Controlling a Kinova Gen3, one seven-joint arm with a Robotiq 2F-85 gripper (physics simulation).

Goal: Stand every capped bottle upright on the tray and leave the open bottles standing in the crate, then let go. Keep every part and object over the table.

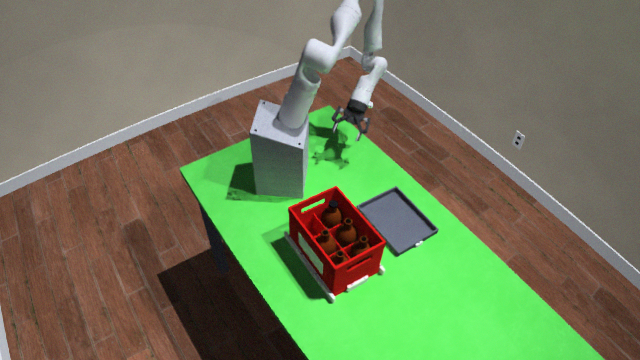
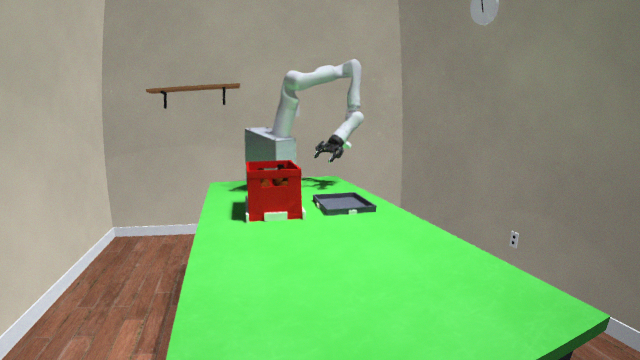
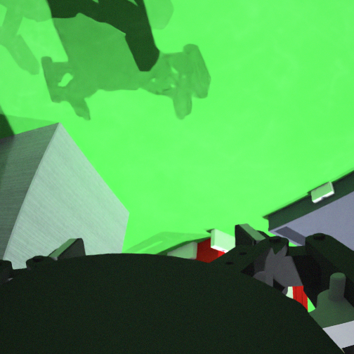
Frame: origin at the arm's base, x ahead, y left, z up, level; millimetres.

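Seen in the pictures: gripper, fingertip midpoint: [image 1: 344, 137] [image 2: 321, 159]; arm's base, origin of the base link: [image 1: 291, 119] [image 2: 280, 134].
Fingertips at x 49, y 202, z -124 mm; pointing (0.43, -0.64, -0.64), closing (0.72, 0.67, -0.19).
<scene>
Pixels of each thing's top centre, then the offset from my fingertips to it. "spot": a spot on its surface instead.
- red crate, middle of its top: [image 1: 336, 224] [image 2: 270, 165] 374 mm ahead, 248 mm right, 27 mm up
- middle bottle, middle of its top: [image 1: 348, 221] 373 mm ahead, 202 mm right, 16 mm up
- left bottle, middle of its top: [image 1: 325, 232] 380 mm ahead, 288 mm right, 16 mm up
- further bottle, middle of its top: [image 1: 339, 253] 469 mm ahead, 287 mm right, 16 mm up
- grey tray, surface spot: [image 1: 397, 220] spot: 350 mm ahead, 35 mm left, 142 mm down
A red crate [image 1: 367, 265] [image 2: 275, 202] [image 3: 207, 251] stands on the table with several brown bottles upright in its compartments. One bottle [image 1: 331, 217], in the compartment row nearest the robot base, has a dark, wider top like a cap. The tops of a middle bottle [image 1: 346, 233], a left bottle [image 1: 326, 243] and a bottle [image 1: 360, 246] at the far end look narrow and uncapped; a further bottle [image 1: 340, 258] is mostly hidden by the crate wall. The grey tray [image 1: 397, 220] [image 2: 345, 201] [image 3: 327, 218] beside the crate is empty. My gripper [image 1: 347, 133] [image 2: 323, 158] is open and empty, high above the table, away from crate and tray.
The grey robot base block [image 1: 280, 165] [image 2: 260, 145] [image 3: 75, 195] stands on the table behind the crate. White pieces [image 1: 357, 283] [image 2: 275, 216] [image 3: 220, 240] sit along the crate's foot. The green table's edge [image 1: 431, 196] runs beyond the tray.
</scene>
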